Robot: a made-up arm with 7 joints.
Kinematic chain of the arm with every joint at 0, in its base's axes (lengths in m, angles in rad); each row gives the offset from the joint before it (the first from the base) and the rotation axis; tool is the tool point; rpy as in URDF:
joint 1: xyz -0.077 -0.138 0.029 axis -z
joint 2: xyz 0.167 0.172 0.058 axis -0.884 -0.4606 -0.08
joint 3: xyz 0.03 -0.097 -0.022 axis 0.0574 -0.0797 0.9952
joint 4: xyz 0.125 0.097 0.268 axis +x
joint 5: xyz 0.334 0 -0.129 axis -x
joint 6: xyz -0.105 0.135 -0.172 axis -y
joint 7: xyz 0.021 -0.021 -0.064 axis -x
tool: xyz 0.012 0.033 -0.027 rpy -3.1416 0 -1.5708
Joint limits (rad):
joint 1: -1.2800..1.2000
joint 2: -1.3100..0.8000
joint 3: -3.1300..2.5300
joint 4: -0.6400..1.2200
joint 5: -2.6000..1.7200
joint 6: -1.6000..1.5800
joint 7: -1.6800..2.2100
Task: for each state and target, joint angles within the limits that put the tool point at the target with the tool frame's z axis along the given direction. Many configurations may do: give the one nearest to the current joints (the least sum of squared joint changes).
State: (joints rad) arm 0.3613 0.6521 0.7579 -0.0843 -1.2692 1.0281 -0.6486
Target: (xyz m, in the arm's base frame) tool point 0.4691 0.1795 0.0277 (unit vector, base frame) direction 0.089 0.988 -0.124
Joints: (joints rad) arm 0.5768 0.6219 0.8117 -0.3863 -1.0844 0.8969 -1.2238
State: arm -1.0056 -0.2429 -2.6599 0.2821 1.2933 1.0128 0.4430
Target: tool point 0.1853 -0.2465 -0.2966 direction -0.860 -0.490 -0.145
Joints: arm -0.9199 -0.5243 -2.2383 0.7459 0.9647 0.3326 0.5778
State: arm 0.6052 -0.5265 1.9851 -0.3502 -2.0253 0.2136 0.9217
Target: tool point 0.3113 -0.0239 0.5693 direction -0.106 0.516 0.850
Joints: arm 0.9165 -0.1588 1.6001 0.2816 -2.6000 0.5121 0.3035
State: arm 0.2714 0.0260 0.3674 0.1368 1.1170 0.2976 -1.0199
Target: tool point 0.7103 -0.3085 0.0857 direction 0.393 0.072 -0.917
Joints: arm 0.7258 0.1296 -0.2768 1.0792 0.6688 0.0846 -0.0831
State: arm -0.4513 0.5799 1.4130 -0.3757 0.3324 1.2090 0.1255
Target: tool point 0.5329 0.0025 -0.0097 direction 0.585 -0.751 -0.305
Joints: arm 0.1692 0.5638 0.5267 -0.3246 0.2522 0.3070 0.1092
